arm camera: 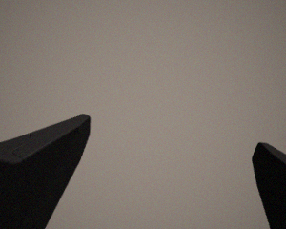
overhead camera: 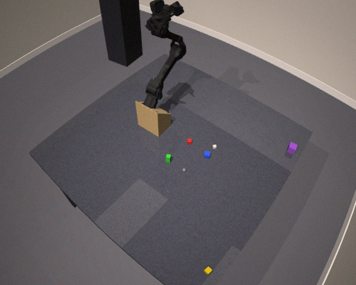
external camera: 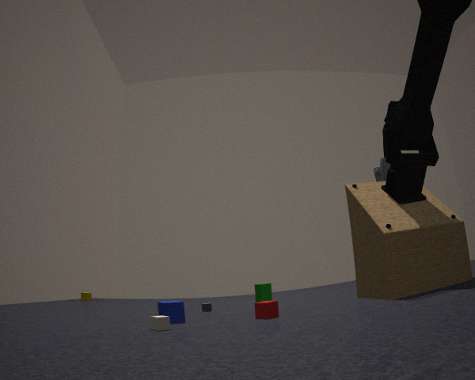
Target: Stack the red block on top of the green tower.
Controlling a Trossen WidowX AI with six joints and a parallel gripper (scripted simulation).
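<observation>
The red block is 120 mm ahead of my gripper tip, 30 mm to the right of it and 750 mm below it. From my gripper tip the other things lie so: small grey block: 200 mm ahead, 210 mm to the right, 760 mm below; white block: 260 mm ahead, 20 mm to the left, 760 mm below; blue block: 260 mm ahead, 60 mm to the right, 750 mm below.
</observation>
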